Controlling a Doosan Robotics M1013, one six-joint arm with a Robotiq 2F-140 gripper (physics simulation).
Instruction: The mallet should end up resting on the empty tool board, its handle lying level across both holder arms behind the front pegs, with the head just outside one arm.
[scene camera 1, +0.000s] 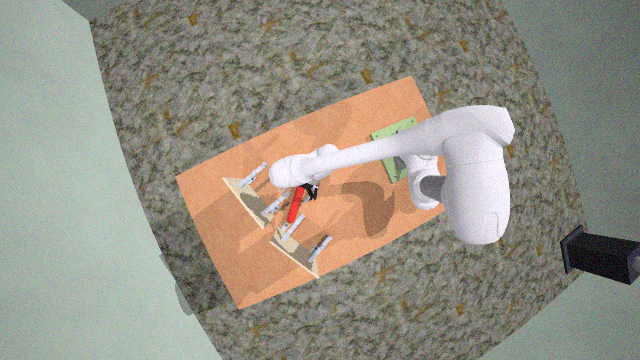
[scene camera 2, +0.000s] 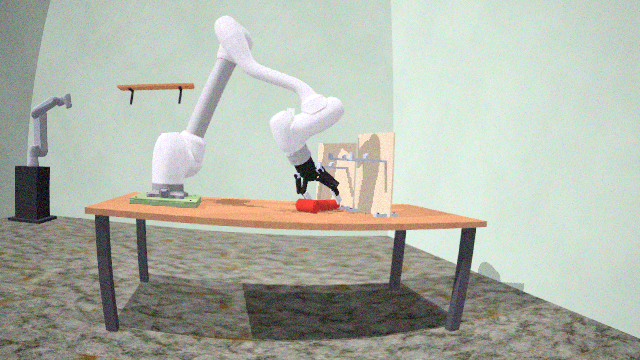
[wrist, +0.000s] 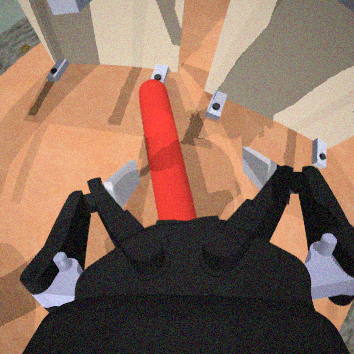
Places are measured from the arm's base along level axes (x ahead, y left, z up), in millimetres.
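Where they show: gripper, between the fingertips: (scene camera 1: 293, 196) (scene camera 2: 326, 204) (wrist: 188, 164); arm's base, origin of its link: (scene camera 2: 167, 196).
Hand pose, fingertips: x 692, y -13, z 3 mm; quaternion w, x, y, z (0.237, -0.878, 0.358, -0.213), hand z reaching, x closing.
Each offset is from my fingertips to the top centre of the thing. "*": to the spot under its first point. Level surfaces: height alone.
The red mallet @[dy +23, dx -14, dz +22 mm] (scene camera 1: 296, 205) (scene camera 2: 327, 204) (wrist: 167, 150) lies on the table, its handle end near a board foot. Its head shows in scene camera 2 and is hidden by the arm or gripper in the other views. My gripper (scene camera 1: 302, 194) (scene camera 2: 322, 198) (wrist: 188, 164) is open, low over the table, fingers on either side of the handle, nothing gripped. One tool board (scene camera 1: 250, 201) (scene camera 2: 380, 182) (wrist: 305, 45) and a second tool board (scene camera 1: 296, 253) (wrist: 135, 35) stand upright beyond the mallet. Each has two pegged holder arms, and I see no tool on either.
The holder arms (scene camera 1: 252, 175) (scene camera 1: 275, 204) (scene camera 1: 292, 227) (scene camera 1: 320, 248) stick out from the boards toward my arm, close to the gripper. Board feet @[* dy +25, dx +111, dz -14 mm] (wrist: 216, 105) @[* dy +132, dx +103, dz -13 mm] (wrist: 159, 74) sit on the table @[dz -30 mm] (scene camera 1: 215, 250) (scene camera 2: 250, 215). My base stands on a green plate (scene camera 1: 395, 172) (scene camera 2: 165, 201).
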